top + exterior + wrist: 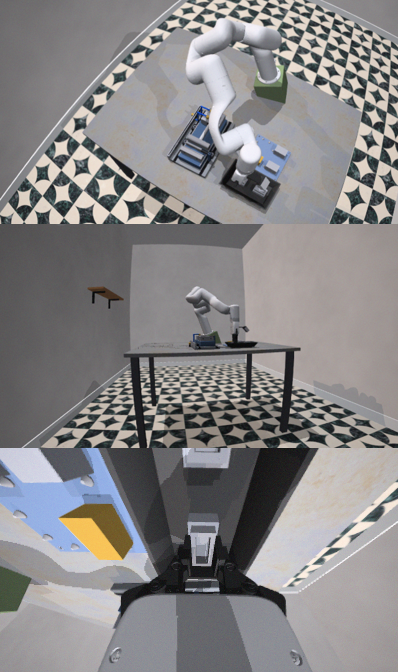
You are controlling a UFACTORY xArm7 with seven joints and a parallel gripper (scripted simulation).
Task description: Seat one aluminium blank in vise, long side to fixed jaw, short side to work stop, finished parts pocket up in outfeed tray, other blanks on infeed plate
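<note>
The aluminium blank lies 200 mm behind my hand, 130 mm to the left of it and 30 mm below it. From my hand the other things lie so: brass blank: 120 mm behind, 30 mm to the left, 30 mm below; blue infeed plate: 150 mm behind, 80 mm to the left, 50 mm below; dark work stop rod: 40 mm behind, 180 mm to the right, 30 mm above.
</note>
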